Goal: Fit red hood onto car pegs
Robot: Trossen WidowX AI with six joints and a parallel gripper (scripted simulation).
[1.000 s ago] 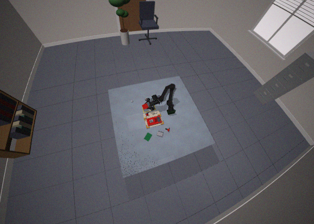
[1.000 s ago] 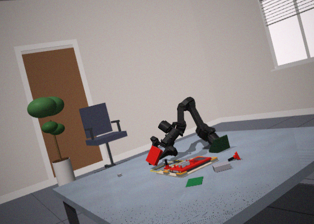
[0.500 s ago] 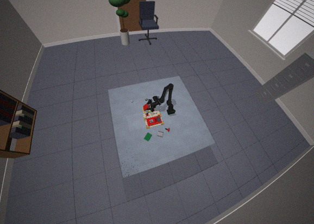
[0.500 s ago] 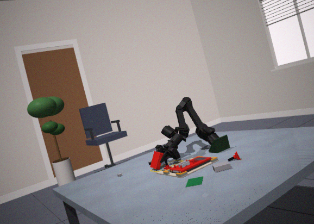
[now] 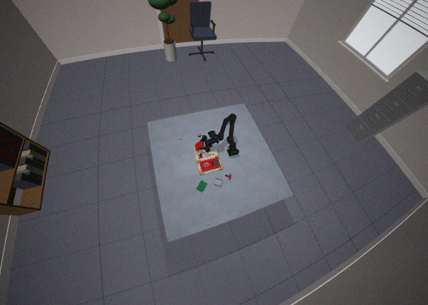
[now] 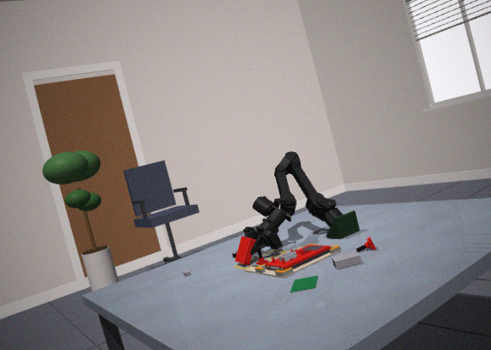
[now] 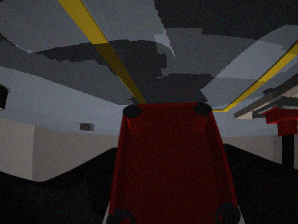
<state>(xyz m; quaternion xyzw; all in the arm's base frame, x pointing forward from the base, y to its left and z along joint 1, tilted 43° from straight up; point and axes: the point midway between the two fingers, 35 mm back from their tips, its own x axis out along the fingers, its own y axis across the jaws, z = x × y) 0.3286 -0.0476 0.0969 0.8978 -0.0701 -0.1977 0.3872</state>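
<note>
The red hood is 10 mm above my gripper tip. The rest, counted from my gripper tip: grey nut: 190 mm ahead, 150 mm to the right, 30 mm below; green flat card: 30 mm ahead, 430 mm to the left, 40 mm below; jig: 70 mm behind, 200 mm to the left, 30 mm below.
</note>
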